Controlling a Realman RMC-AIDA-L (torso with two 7-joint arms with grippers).
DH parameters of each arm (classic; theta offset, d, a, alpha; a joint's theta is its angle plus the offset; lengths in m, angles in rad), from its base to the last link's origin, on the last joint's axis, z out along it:
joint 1: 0 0.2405 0 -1.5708
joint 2: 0 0 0 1.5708
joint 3: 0 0.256 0 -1.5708
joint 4: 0 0 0 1.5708
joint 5: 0 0.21 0 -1.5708
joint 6: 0 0 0 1.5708
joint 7: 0 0.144 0 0
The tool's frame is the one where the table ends.
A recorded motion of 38 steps. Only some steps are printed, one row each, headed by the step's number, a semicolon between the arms.
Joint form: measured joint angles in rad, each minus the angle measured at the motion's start. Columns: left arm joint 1, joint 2, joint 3, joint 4, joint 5, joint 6, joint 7; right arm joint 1, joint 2, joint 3, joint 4, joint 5, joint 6, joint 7.
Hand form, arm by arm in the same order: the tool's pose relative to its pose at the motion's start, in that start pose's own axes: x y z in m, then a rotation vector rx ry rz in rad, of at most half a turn. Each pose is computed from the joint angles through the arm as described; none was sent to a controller.
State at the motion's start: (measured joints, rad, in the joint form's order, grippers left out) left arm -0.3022 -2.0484 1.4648 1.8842 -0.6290 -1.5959 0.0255; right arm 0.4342 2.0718 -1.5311 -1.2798 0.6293 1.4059 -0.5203
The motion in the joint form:
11: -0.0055 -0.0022 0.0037 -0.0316 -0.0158 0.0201 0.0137; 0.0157 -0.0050 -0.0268 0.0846 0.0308 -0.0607 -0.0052
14: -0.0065 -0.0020 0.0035 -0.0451 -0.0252 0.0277 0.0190; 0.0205 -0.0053 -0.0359 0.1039 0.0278 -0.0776 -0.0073
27: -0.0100 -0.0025 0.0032 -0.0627 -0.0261 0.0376 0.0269; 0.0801 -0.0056 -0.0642 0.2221 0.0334 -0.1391 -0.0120
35: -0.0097 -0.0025 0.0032 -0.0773 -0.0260 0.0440 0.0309; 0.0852 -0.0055 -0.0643 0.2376 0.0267 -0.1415 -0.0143
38: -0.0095 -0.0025 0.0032 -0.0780 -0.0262 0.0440 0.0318; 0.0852 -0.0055 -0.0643 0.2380 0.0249 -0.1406 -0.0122
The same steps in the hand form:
11: 0.0006 0.0008 0.0059 -0.0205 -0.0040 0.0021; 0.0025 -0.0011 0.0145 -0.0171 0.0067 0.0152
14: 0.0004 0.0006 0.0080 -0.0300 -0.0062 0.0000; 0.0032 -0.0020 0.0181 -0.0113 0.0118 0.0122
27: 0.0007 -0.0007 0.0109 -0.0321 -0.0084 -0.0001; -0.0011 -0.0040 0.0337 -0.0057 0.0400 0.0023
35: -0.0003 -0.0025 0.0134 -0.0320 -0.0138 -0.0051; 0.0005 -0.0054 0.0355 -0.0017 0.0512 0.0023
38: -0.0005 -0.0026 0.0136 -0.0322 -0.0145 -0.0048; 0.0009 -0.0056 0.0355 -0.0008 0.0532 0.0040

